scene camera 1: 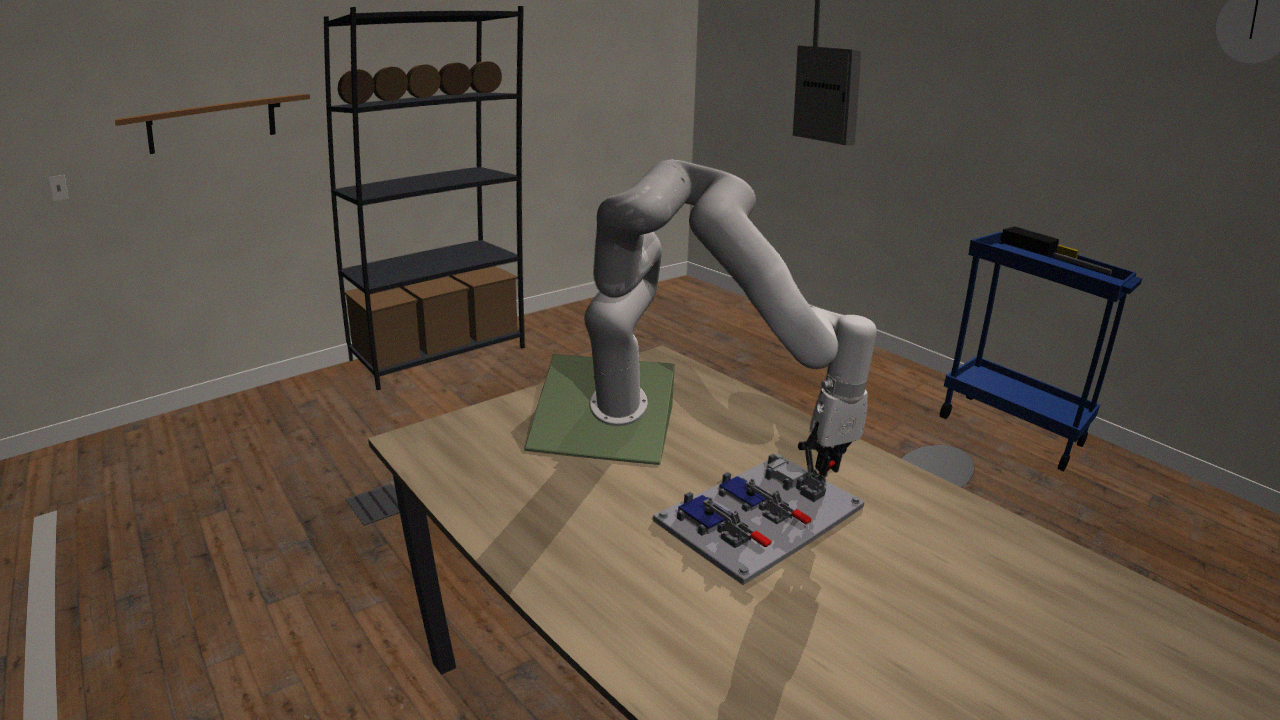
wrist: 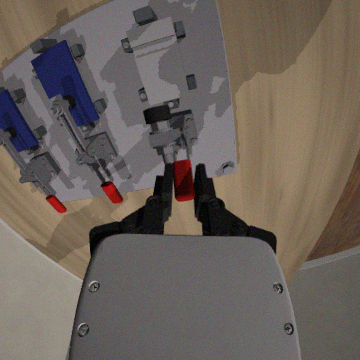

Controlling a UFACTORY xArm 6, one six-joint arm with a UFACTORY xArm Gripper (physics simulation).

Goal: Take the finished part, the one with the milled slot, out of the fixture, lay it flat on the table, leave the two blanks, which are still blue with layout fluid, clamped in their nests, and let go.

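Pixels of known places: gripper, between the fingertips: (scene camera 1: 826,470) (wrist: 183,174); arm's base, origin of its link: (scene camera 1: 618,404).
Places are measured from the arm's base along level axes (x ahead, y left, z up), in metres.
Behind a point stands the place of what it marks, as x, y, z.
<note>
The finished part (scene camera 1: 781,471) {0.375, 0.148, -0.019} (wrist: 159,67) {0.377, 0.164, -0.019}, bare grey with a slot across it, lies in its nest at one end of the fixture plate (scene camera 1: 792,539) {0.529, 0.041, -0.045} (wrist: 210,55) {0.373, 0.213, -0.045}. Its toggle clamp (scene camera 1: 811,485) {0.448, 0.162, -0.018} (wrist: 187,127) {0.442, 0.182, -0.026} has its arm swung up, the black pad (wrist: 157,114) {0.400, 0.169, 0.055} off the part. My gripper (scene camera 1: 825,471) {0.467, 0.175, 0.024} (wrist: 183,174) {0.467, 0.175, 0.024} is partly open, its fingers loosely on both sides of that clamp's red handle (scene camera 1: 832,464) {0.480, 0.174, 0.044} (wrist: 184,181) {0.466, 0.176, 0.036}, not gripping it. Two blue blanks (scene camera 1: 741,489) {0.370, 0.049, -0.029} (scene camera 1: 700,511) {0.391, -0.065, -0.024} (wrist: 62,65) {0.352, 0.063, -0.029} (wrist: 17,120) {0.391, -0.032, -0.024} sit in their nests with clamp arms down over them.
The other two clamps' red handles (scene camera 1: 801,515) {0.517, 0.067, -0.009} (scene camera 1: 760,538) {0.532, -0.045, -0.003} (wrist: 111,192) {0.512, 0.071, -0.009} (wrist: 56,204) {0.525, -0.034, -0.004} stick out beside my gripper's side of the plate. The wooden table (scene camera 1: 966,573) {0.789, 0.251, -0.060} (wrist: 280,125) {0.462, 0.307, -0.060} surrounds the plate. The green base mat (scene camera 1: 554,429) {-0.019, -0.150, -0.032} lies under the arm's base.
</note>
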